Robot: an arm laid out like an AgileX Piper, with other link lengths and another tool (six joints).
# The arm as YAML. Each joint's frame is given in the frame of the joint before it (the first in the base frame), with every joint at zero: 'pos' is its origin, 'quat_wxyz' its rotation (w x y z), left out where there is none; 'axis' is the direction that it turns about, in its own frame. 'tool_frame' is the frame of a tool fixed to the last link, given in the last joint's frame.
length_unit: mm
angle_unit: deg
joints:
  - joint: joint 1
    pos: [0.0, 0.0, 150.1]
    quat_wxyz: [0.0, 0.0, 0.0, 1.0]
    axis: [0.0, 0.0, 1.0]
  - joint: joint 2
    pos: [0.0, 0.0, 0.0]
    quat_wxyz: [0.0, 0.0, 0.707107, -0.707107]
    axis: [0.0, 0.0, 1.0]
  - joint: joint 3
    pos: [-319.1, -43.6, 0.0]
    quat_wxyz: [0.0, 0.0, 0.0, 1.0]
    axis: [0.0, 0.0, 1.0]
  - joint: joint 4
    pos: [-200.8, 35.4, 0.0]
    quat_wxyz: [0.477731, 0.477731, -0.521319, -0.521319]
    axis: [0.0, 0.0, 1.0]
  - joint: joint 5
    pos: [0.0, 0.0, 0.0]
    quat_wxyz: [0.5, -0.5, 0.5, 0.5]
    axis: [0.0, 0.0, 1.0]
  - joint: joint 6
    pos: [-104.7, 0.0, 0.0]
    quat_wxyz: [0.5, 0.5, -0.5, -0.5]
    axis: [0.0, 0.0, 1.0]
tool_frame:
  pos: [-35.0, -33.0, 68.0]
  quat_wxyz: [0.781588, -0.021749, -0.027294, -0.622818]
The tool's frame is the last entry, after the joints.
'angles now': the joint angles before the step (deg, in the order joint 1, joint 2, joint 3, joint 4, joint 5, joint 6). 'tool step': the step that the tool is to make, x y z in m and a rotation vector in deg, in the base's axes. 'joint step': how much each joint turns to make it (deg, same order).
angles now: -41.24 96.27 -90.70 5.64 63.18 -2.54
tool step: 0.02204 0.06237 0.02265 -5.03 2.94 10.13
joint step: 12.46 -4.04 0.00 -6.94 3.47 2.54
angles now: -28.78 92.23 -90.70 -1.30 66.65 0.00
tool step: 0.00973 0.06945 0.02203 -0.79 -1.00 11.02
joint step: 11.13 -4.58 0.00 -0.34 3.35 -0.01
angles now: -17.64 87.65 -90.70 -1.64 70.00 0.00
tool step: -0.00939 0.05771 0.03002 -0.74 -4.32 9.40
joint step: 9.40 -5.80 0.00 0.24 1.42 0.00
